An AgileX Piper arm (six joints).
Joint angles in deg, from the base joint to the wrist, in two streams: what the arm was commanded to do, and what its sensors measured. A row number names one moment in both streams.
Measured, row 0:
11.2, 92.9, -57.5, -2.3, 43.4, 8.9
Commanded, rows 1 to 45:
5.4, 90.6, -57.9, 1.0, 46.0, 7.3
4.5, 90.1, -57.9, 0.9, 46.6, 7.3
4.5, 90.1, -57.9, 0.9, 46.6, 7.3
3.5, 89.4, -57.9, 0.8, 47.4, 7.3
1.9, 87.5, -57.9, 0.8, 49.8, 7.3
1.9, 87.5, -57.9, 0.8, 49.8, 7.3
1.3, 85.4, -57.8, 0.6, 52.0, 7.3
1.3, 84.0, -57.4, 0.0, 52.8, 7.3
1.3, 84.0, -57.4, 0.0, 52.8, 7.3
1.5, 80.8, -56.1, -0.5, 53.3, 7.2
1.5, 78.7, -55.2, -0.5, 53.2, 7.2
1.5, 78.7, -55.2, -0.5, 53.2, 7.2
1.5, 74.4, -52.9, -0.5, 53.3, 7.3
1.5, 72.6, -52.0, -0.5, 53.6, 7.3
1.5, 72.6, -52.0, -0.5, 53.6, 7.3
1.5, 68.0, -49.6, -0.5, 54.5, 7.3
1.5, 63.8, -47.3, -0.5, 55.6, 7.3
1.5, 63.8, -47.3, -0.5, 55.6, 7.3
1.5, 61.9, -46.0, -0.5, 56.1, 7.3
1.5, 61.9, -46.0, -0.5, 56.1, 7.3
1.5, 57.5, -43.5, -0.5, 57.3, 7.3
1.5, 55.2, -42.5, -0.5, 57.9, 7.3
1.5, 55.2, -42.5, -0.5, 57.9, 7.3
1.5, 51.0, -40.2, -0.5, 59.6, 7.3
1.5, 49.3, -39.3, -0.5, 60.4, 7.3
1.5, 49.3, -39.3, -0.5, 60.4, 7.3
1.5, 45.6, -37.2, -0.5, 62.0, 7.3
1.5, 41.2, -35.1, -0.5, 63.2, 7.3
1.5, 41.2, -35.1, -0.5, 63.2, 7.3
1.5, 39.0, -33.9, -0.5, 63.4, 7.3
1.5, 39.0, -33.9, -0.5, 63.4, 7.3
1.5, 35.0, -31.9, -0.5, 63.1, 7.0
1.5, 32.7, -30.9, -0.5, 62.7, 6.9
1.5, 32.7, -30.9, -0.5, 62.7, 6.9
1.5, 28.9, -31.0, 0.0, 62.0, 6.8
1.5, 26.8, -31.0, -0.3, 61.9, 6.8
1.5, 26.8, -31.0, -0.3, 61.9, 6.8
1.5, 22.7, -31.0, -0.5, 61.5, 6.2
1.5, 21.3, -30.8, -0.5, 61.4, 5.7
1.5, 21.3, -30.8, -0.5, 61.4, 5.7
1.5, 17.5, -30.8, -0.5, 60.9, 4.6
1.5, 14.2, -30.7, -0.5, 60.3, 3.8
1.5, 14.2, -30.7, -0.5, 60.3, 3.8
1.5, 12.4, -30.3, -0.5, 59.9, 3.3
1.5, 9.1, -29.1, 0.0, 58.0, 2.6
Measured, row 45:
1.7, 13.2, -30.4, 0.0, 60.3, 4.4
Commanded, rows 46 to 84:
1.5, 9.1, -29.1, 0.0, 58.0, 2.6
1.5, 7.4, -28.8, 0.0, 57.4, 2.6
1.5, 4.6, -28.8, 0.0, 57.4, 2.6
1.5, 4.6, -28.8, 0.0, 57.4, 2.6
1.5, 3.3, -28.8, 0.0, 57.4, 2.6
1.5, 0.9, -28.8, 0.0, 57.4, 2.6
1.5, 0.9, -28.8, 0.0, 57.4, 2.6
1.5, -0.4, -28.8, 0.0, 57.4, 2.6
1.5, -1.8, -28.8, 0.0, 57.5, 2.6
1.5, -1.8, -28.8, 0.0, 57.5, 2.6
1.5, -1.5, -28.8, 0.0, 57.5, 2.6
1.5, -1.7, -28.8, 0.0, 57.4, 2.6
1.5, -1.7, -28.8, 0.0, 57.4, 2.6
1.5, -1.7, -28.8, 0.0, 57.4, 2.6
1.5, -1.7, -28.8, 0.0, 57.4, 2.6
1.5, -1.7, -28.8, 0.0, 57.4, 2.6
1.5, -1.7, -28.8, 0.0, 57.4, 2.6
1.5, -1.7, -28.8, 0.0, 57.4, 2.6
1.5, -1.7, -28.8, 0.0, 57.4, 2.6
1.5, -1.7, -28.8, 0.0, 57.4, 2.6
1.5, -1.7, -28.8, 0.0, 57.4, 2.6
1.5, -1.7, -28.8, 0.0, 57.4, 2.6
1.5, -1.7, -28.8, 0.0, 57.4, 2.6
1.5, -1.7, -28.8, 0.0, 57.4, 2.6
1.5, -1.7, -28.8, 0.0, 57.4, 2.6
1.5, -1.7, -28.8, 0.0, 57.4, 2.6
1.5, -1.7, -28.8, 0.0, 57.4, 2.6
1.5, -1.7, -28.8, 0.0, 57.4, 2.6
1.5, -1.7, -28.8, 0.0, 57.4, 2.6
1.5, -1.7, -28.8, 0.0, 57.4, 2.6
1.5, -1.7, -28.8, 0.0, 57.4, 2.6
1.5, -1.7, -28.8, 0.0, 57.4, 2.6
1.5, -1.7, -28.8, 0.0, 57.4, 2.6
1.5, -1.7, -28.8, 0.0, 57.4, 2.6
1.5, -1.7, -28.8, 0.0, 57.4, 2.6
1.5, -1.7, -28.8, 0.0, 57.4, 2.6
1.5, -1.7, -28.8, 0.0, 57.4, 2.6
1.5, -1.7, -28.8, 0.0, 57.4, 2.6
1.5, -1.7, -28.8, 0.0, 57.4, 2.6
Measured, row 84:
1.7, -0.3, -28.9, 0.0, 58.2, 3.0
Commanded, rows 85 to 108:
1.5, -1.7, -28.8, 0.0, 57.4, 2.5
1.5, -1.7, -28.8, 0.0, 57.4, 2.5
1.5, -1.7, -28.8, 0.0, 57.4, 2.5
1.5, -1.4, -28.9, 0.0, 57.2, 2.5
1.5, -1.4, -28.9, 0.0, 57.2, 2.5
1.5, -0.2, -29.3, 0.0, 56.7, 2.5
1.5, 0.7, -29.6, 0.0, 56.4, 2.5
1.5, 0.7, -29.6, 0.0, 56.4, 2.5
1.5, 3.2, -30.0, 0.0, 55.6, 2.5
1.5, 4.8, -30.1, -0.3, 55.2, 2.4
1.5, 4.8, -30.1, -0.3, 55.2, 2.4
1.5, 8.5, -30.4, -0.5, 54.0, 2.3
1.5, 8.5, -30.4, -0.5, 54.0, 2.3
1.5, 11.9, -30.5, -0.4, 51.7, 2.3
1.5, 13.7, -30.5, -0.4, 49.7, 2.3
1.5, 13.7, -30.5, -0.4, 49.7, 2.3
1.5, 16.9, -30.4, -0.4, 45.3, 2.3
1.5, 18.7, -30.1, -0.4, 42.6, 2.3
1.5, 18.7, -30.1, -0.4, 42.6, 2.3
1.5, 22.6, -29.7, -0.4, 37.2, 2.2
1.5, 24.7, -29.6, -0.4, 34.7, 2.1
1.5, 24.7, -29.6, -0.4, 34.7, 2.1
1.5, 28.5, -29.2, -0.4, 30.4, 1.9
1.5, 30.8, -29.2, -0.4, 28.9, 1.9
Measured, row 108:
1.7, 26.1, -29.7, 0.0, 34.8, 2.6
